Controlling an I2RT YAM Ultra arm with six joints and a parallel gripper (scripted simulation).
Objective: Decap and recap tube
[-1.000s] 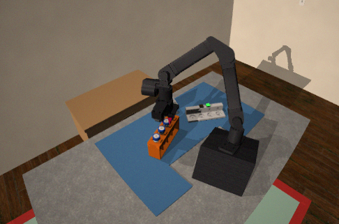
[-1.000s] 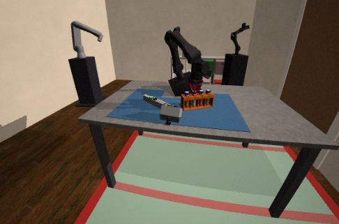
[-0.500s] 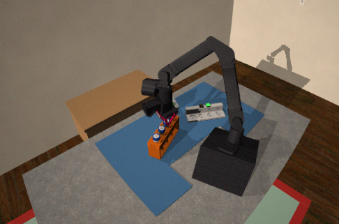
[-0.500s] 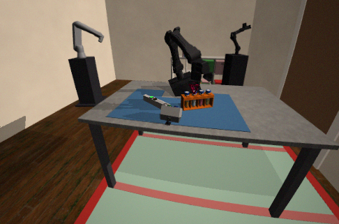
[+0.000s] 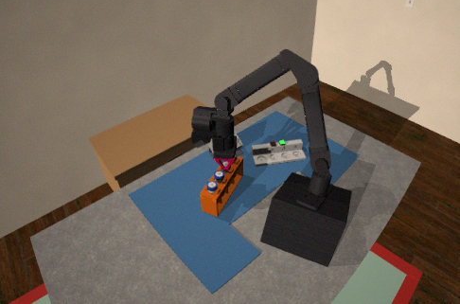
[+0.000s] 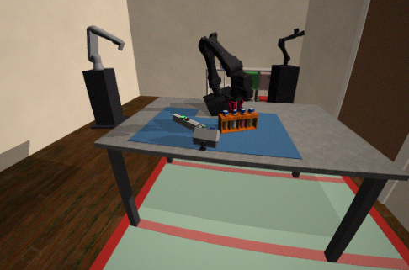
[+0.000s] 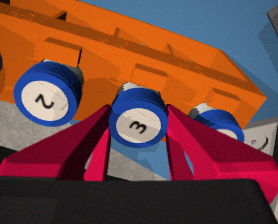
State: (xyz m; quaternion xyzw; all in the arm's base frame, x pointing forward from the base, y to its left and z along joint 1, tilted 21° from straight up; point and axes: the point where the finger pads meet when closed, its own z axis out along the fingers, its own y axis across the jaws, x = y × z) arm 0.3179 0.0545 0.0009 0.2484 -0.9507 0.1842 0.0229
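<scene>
My gripper is now right at the blue cap. From my hand the other things lie so: grey key desk (16 cm to the right, 11 cm ahead, 7 cm below); green ready key (17 cm to the right, 9 cm ahead, 5 cm below); blue cycle key (13 cm to the right, 10 cm ahead, 5 cm below).
</scene>
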